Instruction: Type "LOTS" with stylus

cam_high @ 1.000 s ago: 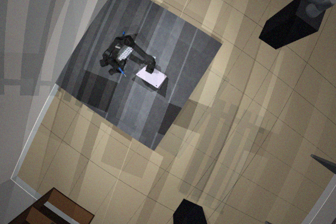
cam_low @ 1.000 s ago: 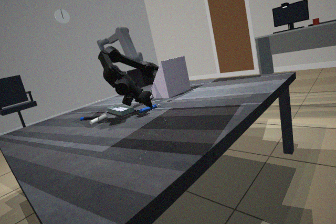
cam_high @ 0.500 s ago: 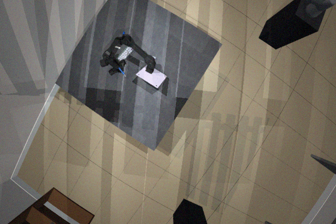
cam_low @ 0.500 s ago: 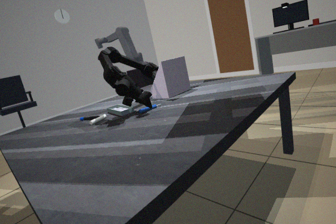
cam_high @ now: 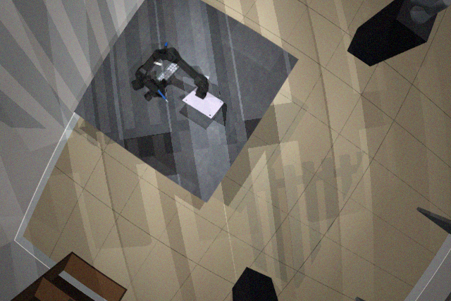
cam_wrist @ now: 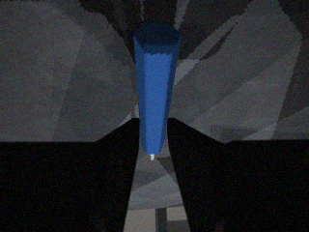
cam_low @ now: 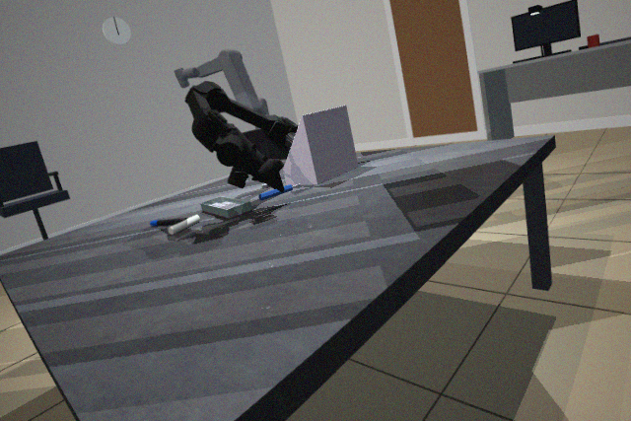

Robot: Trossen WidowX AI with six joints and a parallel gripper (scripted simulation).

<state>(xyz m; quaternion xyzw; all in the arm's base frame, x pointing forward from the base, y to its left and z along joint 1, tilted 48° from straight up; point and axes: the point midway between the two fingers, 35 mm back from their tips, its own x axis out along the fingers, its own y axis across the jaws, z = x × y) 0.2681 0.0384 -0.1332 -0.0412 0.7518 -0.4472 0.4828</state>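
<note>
My gripper tip is 190 mm to the left of the white cylinder, 190 mm short of it and 30 mm above it. Round my gripper tip: blue-tipped dark pen 330 mm to the right, 190 mm ahead, 30 mm below; blue hexagonal stylus 20 mm behind, 10 mm to the left.
</note>
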